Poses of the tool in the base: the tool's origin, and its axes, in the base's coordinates. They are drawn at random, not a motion.
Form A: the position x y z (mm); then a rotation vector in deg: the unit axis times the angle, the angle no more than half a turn.
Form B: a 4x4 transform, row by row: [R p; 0 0 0 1], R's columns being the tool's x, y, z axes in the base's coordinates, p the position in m. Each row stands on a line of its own. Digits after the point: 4 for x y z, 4 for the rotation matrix.
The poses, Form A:
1: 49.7, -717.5, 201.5, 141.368, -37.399, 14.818
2: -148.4, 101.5, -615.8, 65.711, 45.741, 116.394
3: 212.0, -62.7, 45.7, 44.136, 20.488, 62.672
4: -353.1, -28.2, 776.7, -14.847, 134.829, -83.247
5: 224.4, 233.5, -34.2, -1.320, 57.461, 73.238
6: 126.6, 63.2, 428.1, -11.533, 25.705, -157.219
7: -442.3, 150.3, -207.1, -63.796, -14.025, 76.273
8: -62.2, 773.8, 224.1, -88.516, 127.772, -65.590
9: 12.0, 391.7, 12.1, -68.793, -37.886, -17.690
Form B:
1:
0.8623, -0.5049, 0.0396, 0.0497
-0.3950, -0.7195, -0.5713, -0.7175
0.3169, 0.4770, -0.8198, 0.2015
0, 0, 0, 1

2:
-0.3950, -0.2474, 0.8848, -0.1484
0.7835, -0.5935, 0.1839, 0.1015
0.4796, 0.7659, 0.4282, -0.6158
0, 0, 0, 1

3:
0.4371, -0.6592, 0.6119, 0.2120
0.8933, 0.2393, -0.3804, -0.0627
0.1044, 0.7129, 0.6934, 0.0457
0, 0, 0, 1

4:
-0.9177, 0.0333, 0.3959, -0.3531
-0.3390, 0.4539, -0.8240, -0.0282
-0.2071, -0.8904, -0.4052, 0.7767
0, 0, 0, 1

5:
-0.0538, -0.7947, 0.6045, 0.2244
0.7763, 0.3475, 0.5259, 0.2335
-0.6281, 0.4976, 0.5983, -0.0342
0, 0, 0, 1

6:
-0.9279, 0.3186, 0.1935, 0.1266
-0.3636, -0.8878, -0.2820, 0.0632
0.0820, -0.3320, 0.9397, 0.4281
0, 0, 0, 1

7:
0.2957, -0.6422, -0.7072, -0.4423
0.8518, -0.1578, 0.4995, 0.1503
-0.4324, -0.7501, 0.5004, -0.2071
0, 0, 0, 1

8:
-0.4354, -0.7109, 0.5523, -0.0622
-0.8631, 0.1554, -0.4805, 0.7738
0.2557, -0.6859, -0.6813, 0.2241
0, 0, 0, 1

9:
0.7747, 0.5525, -0.3074, 0.0120
0.1191, 0.3499, 0.9292, 0.3917
0.6210, -0.7565, 0.2053, 0.0121
0, 0, 0, 1

